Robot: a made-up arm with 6 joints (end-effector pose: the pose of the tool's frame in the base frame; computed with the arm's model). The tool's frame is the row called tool. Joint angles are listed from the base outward.
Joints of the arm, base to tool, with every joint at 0 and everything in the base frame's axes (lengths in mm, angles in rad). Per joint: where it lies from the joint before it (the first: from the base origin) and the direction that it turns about. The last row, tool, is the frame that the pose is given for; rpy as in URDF.
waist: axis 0.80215 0.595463 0.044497 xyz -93 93 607
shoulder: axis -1 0 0 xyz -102 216 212
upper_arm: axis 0 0 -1 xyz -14 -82 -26
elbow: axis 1 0 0 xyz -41 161 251
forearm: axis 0 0 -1 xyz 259 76 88
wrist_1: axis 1 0 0 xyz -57 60 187
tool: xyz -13 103 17 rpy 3.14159 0 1.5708
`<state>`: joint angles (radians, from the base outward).
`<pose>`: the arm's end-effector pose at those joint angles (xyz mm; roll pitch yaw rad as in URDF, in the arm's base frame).
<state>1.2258 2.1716 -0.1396 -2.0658 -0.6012 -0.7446</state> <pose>-97.7 74.9 734.3 -0.9903 -0.8182 -0.9531</pose>
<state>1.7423 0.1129 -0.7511 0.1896 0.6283 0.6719</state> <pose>615.6 -453.3 1045.9 -0.5139 -0.5468 -0.3737</pose>
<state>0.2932 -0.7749 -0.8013 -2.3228 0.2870 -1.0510</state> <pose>-138.0 391.6 976.2 0.9359 0.5010 -0.5832</pose>
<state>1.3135 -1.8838 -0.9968 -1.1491 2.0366 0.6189</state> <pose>-52.9 -614.5 774.2 -2.1489 0.5474 -1.3708</pose>
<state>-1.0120 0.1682 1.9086 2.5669 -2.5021 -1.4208</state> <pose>-353.1 233.6 788.9 -1.4056 -0.8324 1.3491</pose>
